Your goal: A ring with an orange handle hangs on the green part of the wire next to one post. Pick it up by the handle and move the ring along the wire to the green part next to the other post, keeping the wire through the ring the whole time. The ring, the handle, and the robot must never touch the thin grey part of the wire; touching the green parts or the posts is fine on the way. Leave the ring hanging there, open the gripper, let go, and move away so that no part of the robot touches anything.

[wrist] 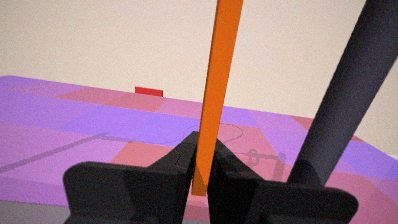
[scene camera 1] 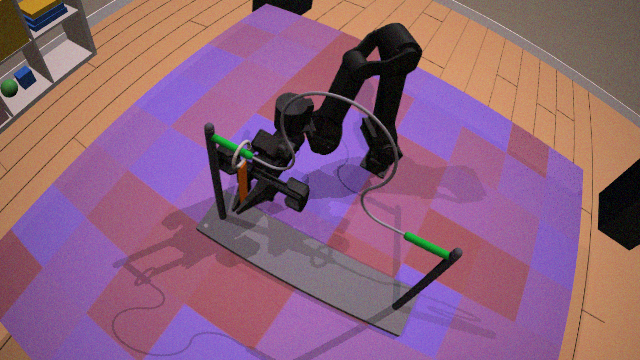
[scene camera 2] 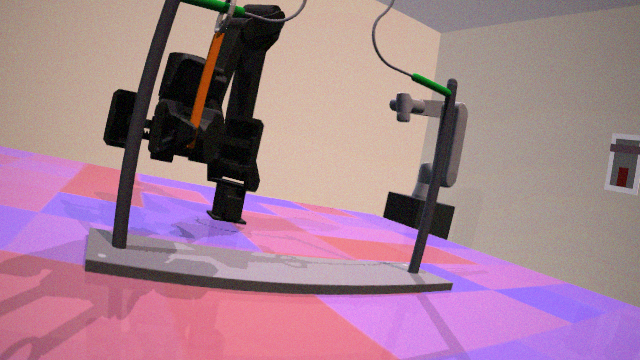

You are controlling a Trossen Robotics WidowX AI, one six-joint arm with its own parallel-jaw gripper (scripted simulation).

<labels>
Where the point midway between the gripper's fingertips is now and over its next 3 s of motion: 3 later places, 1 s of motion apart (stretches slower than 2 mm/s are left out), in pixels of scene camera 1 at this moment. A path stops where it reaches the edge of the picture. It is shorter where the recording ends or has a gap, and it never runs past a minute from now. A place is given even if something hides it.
My gripper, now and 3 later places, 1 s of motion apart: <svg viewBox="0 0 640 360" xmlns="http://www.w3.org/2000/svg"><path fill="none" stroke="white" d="M234 211L242 214L268 228L321 240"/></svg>
</labels>
